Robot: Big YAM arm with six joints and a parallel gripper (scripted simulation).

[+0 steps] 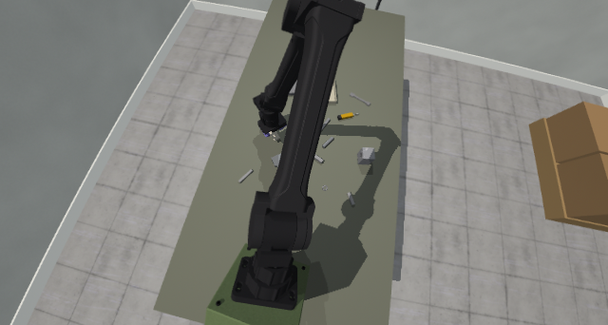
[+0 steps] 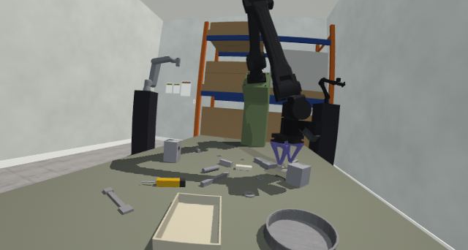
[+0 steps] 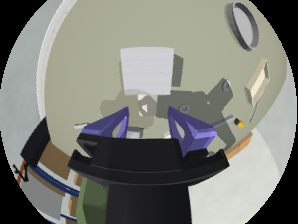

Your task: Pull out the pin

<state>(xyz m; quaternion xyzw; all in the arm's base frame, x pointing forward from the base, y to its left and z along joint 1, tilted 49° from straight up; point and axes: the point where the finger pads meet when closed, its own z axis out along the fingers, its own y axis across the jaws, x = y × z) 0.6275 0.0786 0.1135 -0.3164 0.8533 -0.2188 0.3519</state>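
The cream pin is 30 mm below my hand, 10 mm to the left of it and 10 mm ahead of it. Round my hand: cream tray 270 mm ahead, 250 mm to the right, 50 mm below; cream piece 130 mm to the right, 70 mm behind, 50 mm below; round grey dish 290 mm ahead, 60 mm to the right, 50 mm below.
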